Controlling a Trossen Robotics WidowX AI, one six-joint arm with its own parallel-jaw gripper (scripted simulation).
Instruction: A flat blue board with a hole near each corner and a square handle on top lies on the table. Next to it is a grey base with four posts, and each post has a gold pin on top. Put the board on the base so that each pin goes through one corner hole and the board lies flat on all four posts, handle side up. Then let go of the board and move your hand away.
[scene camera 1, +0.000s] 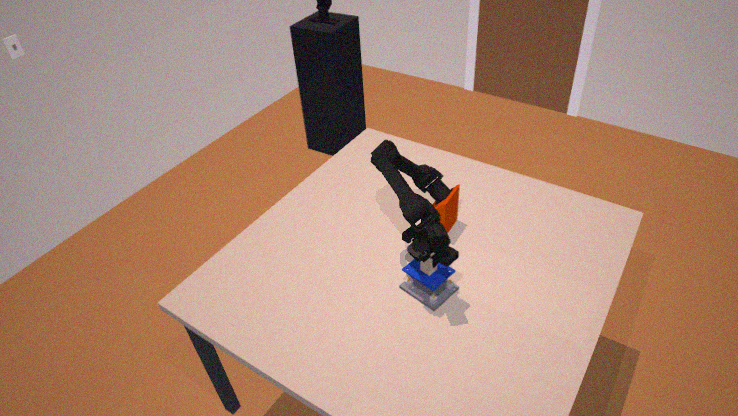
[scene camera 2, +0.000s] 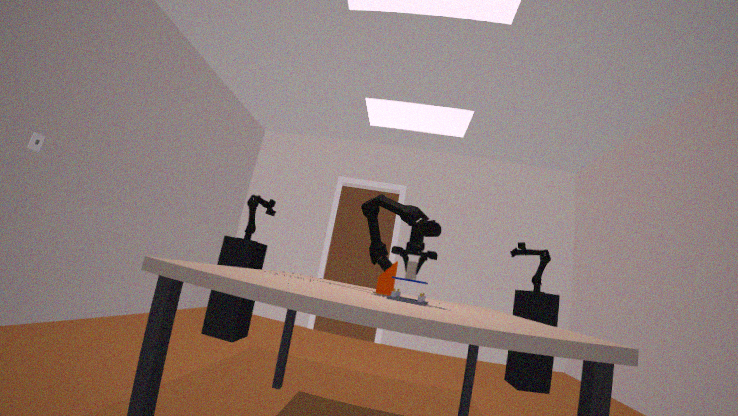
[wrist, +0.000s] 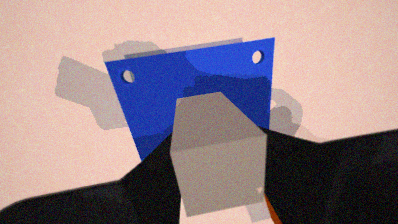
Labels:
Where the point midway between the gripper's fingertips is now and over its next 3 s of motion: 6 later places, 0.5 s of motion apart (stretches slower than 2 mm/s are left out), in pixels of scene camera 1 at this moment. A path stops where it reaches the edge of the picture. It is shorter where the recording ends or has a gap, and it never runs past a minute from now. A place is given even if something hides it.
The gripper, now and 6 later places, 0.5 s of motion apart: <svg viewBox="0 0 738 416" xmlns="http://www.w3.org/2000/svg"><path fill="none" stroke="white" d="M429 263L430 267L430 270L429 271L429 272L430 267L431 253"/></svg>

